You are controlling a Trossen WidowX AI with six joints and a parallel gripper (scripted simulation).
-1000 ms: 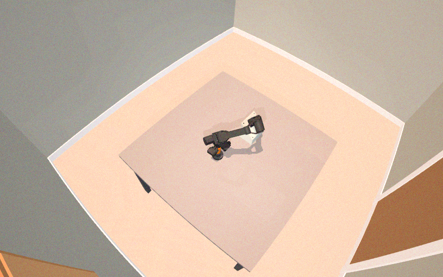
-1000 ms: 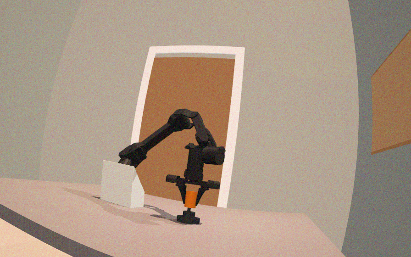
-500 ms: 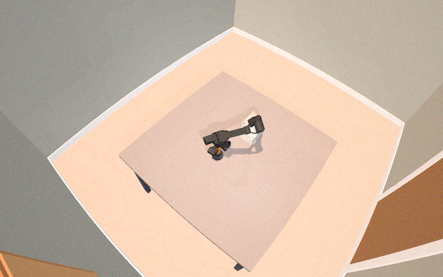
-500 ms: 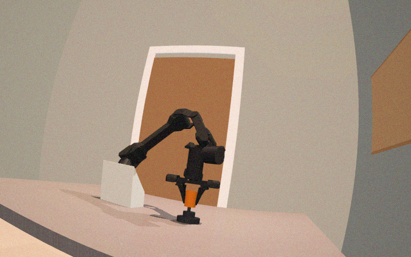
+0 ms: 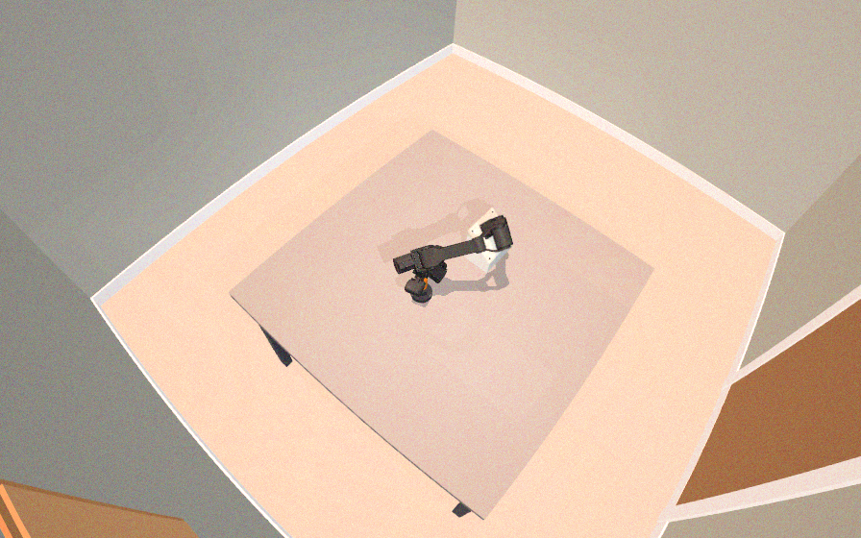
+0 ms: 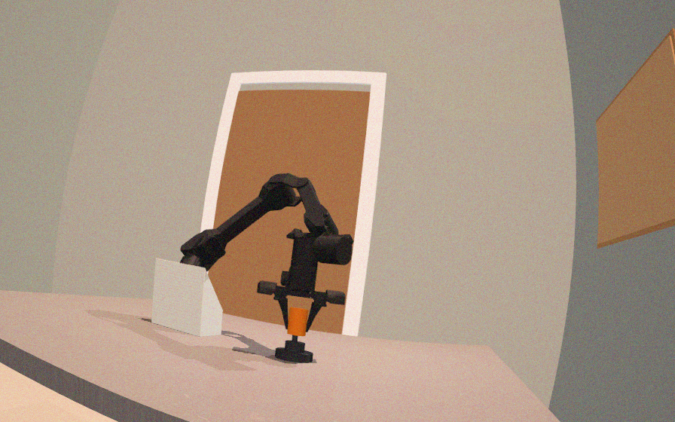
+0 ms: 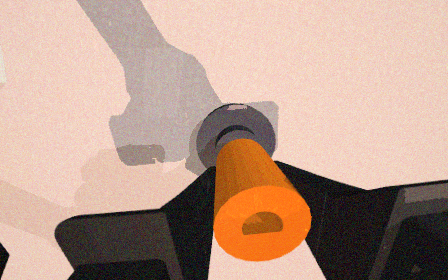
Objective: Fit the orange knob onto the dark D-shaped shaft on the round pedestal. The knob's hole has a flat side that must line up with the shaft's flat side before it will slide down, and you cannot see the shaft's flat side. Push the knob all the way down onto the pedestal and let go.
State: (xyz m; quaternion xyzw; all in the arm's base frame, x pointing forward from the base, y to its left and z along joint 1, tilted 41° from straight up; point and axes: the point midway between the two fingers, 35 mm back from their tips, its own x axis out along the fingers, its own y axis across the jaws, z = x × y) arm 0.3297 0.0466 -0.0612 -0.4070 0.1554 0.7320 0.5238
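Now: gripper tip 2 cm below the orange knob. Also, from my gripper tip: pedestal 4 cm below.
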